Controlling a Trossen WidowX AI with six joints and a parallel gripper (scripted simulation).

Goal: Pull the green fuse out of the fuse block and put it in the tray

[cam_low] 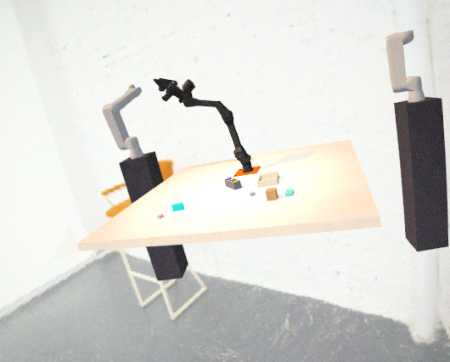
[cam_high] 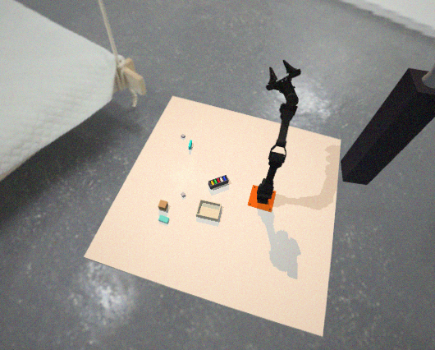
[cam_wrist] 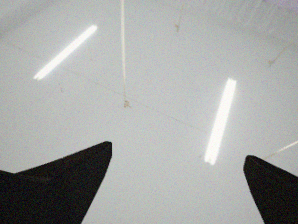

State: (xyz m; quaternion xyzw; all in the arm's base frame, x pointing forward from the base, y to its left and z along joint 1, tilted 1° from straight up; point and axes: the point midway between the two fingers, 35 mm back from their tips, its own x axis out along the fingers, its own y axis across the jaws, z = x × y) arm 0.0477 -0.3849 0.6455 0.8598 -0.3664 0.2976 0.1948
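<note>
My gripper tip is 22 cm short of the green fuse, 35 cm to the right of it and 65 cm above it. From my gripper tip the other things lie so: tray (24 cm ahead, 53 cm to the left, 67 cm below); brown block (51 cm ahead, 55 cm to the left, 65 cm below).
</note>
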